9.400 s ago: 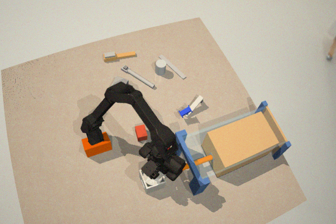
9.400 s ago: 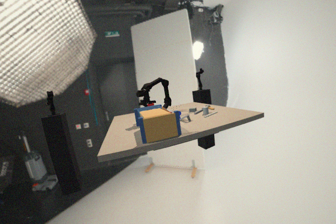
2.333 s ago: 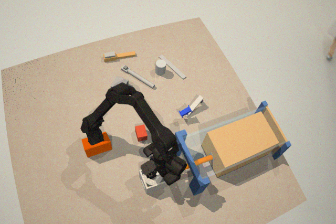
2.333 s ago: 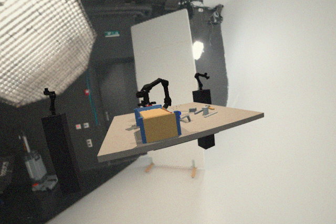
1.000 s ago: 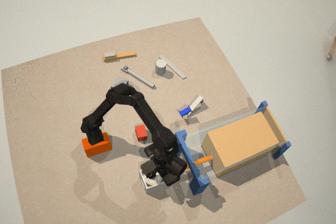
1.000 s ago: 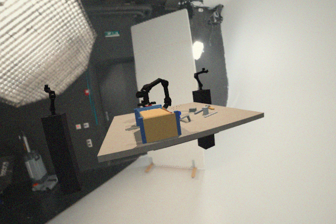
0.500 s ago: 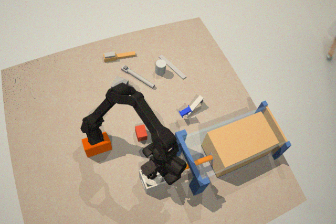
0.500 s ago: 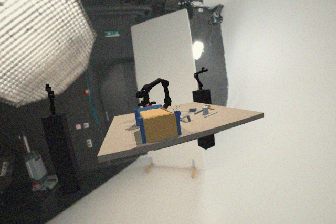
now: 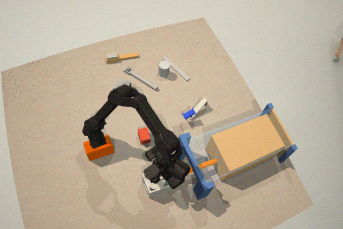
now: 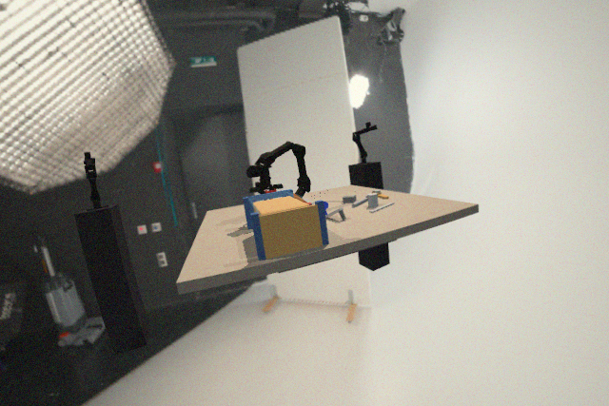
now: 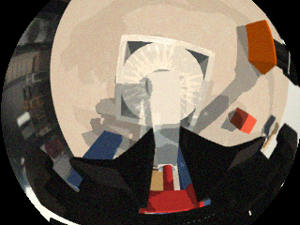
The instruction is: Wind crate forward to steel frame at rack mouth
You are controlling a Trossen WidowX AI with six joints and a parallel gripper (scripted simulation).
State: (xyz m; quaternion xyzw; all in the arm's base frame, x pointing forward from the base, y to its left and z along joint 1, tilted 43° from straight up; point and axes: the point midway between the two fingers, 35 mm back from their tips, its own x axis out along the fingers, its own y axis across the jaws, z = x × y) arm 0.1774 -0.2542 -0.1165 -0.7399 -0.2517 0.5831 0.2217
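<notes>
Right now my gripper tip is 5 cm below the red knob, 5 cm short of it and 1 cm to the right of it. From my gripper tip the other things lie so: hand winch (6 cm below, 6 cm behind, 1 cm to the right); then blue steel frame (11 cm ahead, 3 cm to the right, 2 cm above); then red-knobbed winch handle (2 cm above, 1 cm ahead).
</notes>
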